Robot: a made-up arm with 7 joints.
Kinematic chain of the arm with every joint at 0, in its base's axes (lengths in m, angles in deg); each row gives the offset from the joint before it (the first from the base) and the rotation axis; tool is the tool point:
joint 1: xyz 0 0 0.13 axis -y
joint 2: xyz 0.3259 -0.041 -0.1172 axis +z
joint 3: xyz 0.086 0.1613 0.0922 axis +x
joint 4: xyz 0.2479 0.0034 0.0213 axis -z
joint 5: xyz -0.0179 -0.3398 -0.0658 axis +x
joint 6: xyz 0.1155 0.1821 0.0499 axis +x
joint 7: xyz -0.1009 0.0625 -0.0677 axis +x
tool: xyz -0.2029 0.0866 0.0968
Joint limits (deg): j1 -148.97..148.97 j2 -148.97..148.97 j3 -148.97..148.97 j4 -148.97..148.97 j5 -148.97..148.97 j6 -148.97..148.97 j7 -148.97..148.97
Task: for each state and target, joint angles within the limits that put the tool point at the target. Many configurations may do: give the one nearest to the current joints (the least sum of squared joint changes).
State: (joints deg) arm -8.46 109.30 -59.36 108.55 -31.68 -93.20 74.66
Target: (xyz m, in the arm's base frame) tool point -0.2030 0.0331 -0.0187
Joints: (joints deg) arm -27.63 127.67 -43.07 116.91 -19.68 -91.19 81.29
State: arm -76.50 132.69 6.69 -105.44 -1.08 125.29 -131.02
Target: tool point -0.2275 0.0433 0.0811
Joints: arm -89.79 148.97 41.19 -88.43 -32.14 107.45 -140.14
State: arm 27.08 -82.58 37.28 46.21 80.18 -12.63 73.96
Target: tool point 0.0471 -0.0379 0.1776
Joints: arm 33.36 -93.50 17.75 15.28 96.50 -13.54 57.29
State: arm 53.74 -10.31 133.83 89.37 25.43 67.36 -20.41
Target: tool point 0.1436 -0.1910 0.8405
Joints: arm 75.02 -12.13 127.07 118.13 1.73 50.84 -35.88
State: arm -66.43 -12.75 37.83 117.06 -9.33 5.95 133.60
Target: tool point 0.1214 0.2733 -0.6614
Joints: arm -83.33 -24.19 29.89 131.22 -11.89 9.94 138.14
